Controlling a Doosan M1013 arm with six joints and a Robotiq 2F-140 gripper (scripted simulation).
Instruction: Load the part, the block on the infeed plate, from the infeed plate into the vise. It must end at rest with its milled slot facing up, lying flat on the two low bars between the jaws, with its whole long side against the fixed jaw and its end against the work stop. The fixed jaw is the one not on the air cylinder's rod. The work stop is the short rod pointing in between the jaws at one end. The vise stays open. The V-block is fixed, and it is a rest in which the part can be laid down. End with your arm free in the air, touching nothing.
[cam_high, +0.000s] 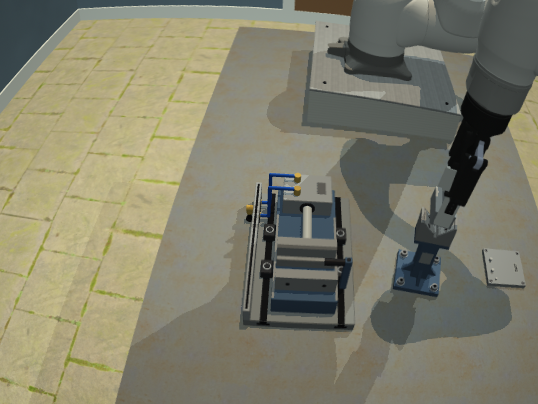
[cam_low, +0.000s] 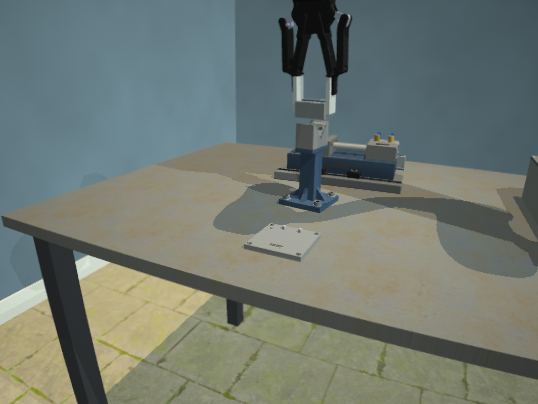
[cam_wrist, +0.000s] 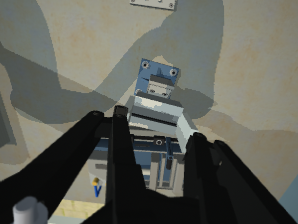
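Right now the part is 20 mm below my hand. Also, from my hand: work stop: 180 mm to the right, 120 mm below, 40 mm ahead; moving jaw: 220 mm to the right, 130 mm below; blue pedestal: 150 mm below.
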